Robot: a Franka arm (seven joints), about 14 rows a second.
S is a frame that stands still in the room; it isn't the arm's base.
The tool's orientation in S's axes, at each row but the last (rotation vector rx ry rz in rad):
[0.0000, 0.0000, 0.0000]
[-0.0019, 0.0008, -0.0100]
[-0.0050, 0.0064, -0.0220]
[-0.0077, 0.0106, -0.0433]
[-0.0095, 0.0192, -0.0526]
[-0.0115, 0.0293, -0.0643]
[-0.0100, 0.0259, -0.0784]
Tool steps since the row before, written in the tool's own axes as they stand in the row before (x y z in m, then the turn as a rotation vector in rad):
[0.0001, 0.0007, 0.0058, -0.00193, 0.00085, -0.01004]
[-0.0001, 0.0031, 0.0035, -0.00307, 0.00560, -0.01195]
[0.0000, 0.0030, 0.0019, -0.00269, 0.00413, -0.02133]
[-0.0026, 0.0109, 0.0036, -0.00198, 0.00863, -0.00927]
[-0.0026, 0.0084, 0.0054, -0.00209, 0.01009, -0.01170]
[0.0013, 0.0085, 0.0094, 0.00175, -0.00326, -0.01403]
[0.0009, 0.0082, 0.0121, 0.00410, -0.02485, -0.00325]
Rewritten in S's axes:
[0.0001, 0.0007, 0.0058, -0.00193, 0.00085, -0.01004]
[-0.0001, 0.0031, 0.0035, -0.00302, 0.00561, -0.01196]
[0.0001, 0.0030, 0.0019, -0.00274, 0.00408, -0.02133]
[-0.0021, 0.0110, 0.0035, -0.00170, 0.00864, -0.00932]
[-0.0021, 0.0086, 0.0054, -0.00178, 0.01008, -0.01176]
[0.0021, 0.0085, 0.0093, 0.00112, -0.00351, -0.01403]
[0.0019, 0.0082, 0.0120, 0.00206, -0.02512, -0.00308]

